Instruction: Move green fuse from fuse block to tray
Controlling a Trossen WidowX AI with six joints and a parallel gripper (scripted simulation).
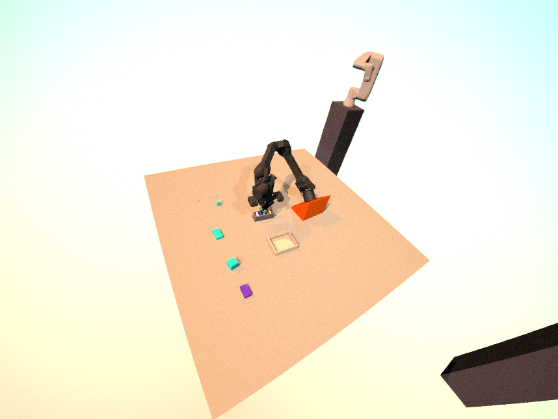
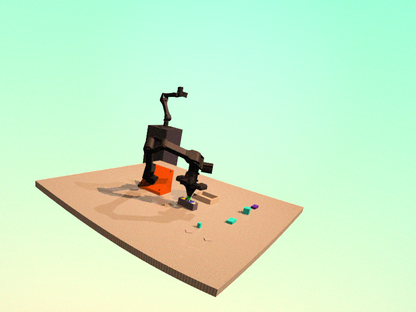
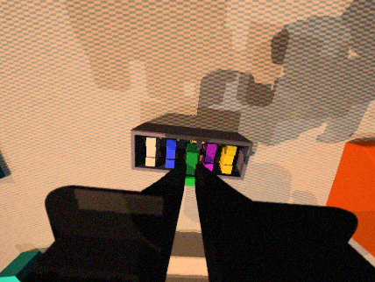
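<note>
Right now my gripper tip is 210 mm to the right of the shallow tan tray and 60 mm above it. Round my gripper tip: teal cube 200 mm ahead, 180 mm to the right, 50 mm below; purple block 270 mm ahead, 360 mm to the left, 60 mm below.
</note>
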